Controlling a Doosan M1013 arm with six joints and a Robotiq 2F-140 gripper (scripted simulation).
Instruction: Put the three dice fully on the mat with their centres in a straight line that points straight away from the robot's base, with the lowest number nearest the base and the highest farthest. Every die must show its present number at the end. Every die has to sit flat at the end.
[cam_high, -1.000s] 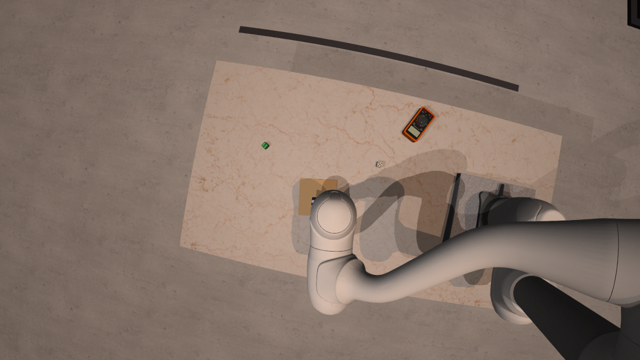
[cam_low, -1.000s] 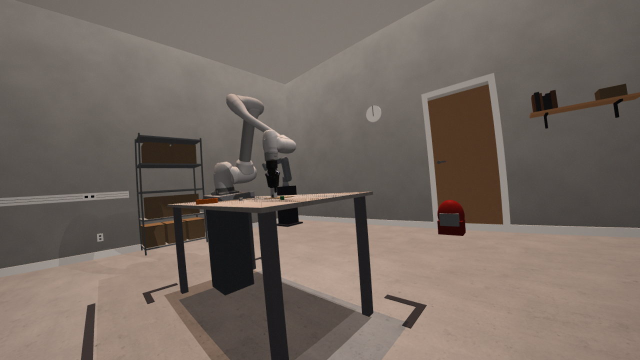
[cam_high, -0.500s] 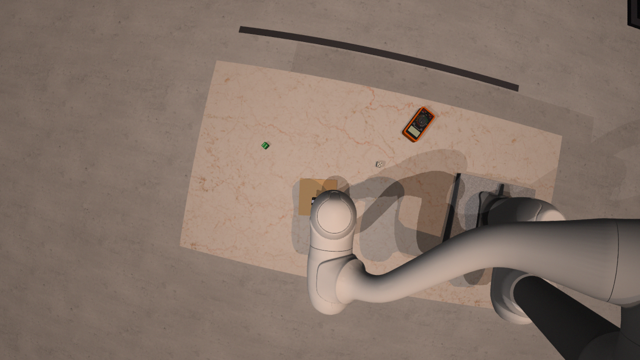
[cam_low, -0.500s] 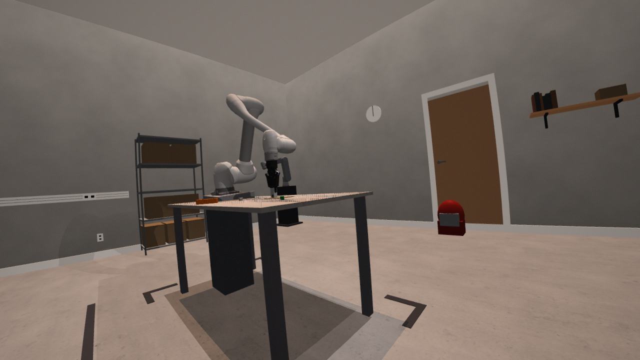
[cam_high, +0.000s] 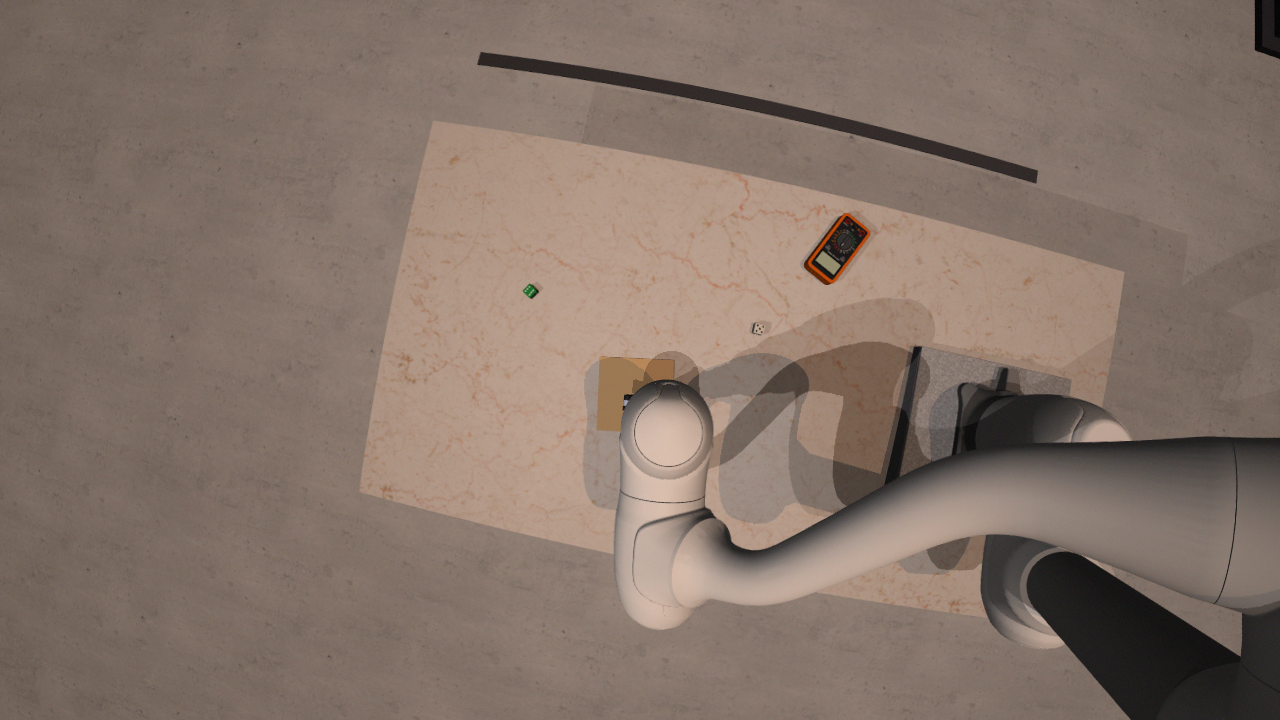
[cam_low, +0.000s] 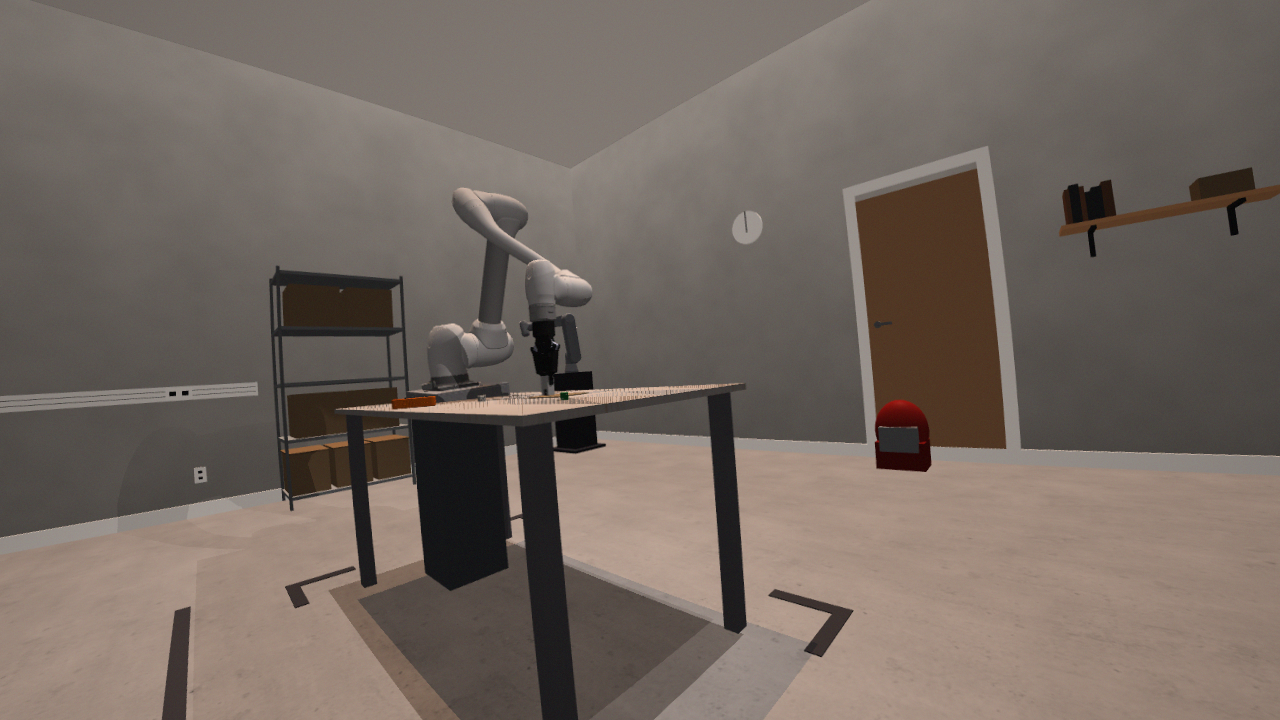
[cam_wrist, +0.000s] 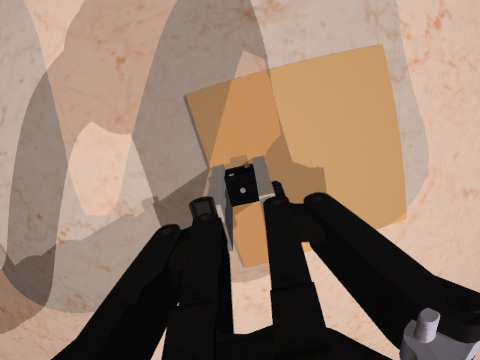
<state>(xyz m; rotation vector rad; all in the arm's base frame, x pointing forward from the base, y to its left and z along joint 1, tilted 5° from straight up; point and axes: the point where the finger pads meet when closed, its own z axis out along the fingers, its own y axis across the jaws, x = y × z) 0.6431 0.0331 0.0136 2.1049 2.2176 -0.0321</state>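
The black die is 20 mm below my hand. The rest, counted from my hand: white die: 160 mm behind, 160 mm to the right, 30 mm below; then mat: 50 mm ahead, 40 mm below; then green die: 280 mm ahead, 160 mm to the right, 30 mm below.
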